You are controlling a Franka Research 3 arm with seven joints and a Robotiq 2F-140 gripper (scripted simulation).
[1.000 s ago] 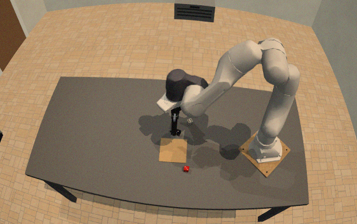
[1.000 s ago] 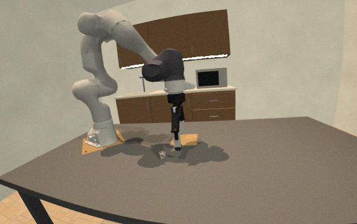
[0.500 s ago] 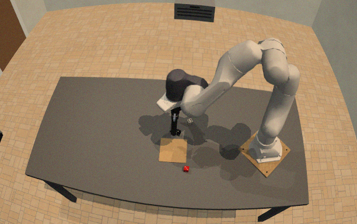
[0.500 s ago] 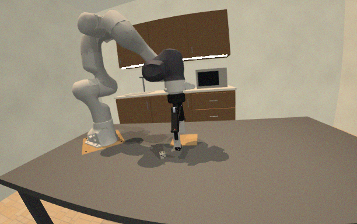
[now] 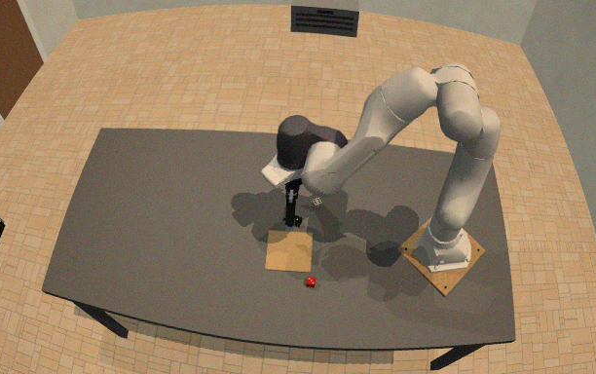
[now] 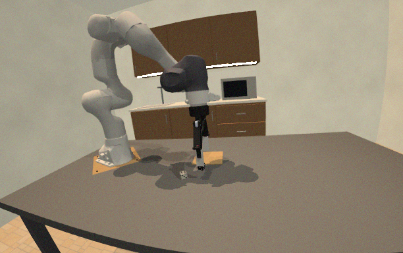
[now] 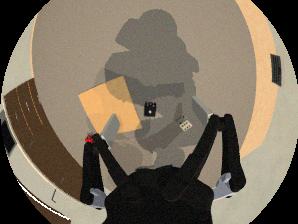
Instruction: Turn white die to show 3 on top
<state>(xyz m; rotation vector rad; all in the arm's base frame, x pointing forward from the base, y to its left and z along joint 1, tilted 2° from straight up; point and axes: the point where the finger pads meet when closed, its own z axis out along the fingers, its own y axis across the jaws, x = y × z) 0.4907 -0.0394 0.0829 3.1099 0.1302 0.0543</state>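
Now: the black die 60 mm below my hand, 20 mm behind it and 10 mm to the left of it. The rest, counted from my hand: red die 220 mm to the left, 100 mm behind, 60 mm below; white die 70 mm to the right, 70 mm behind, 60 mm below; tan mat 120 mm to the left, 70 mm below, 10 mm behind.
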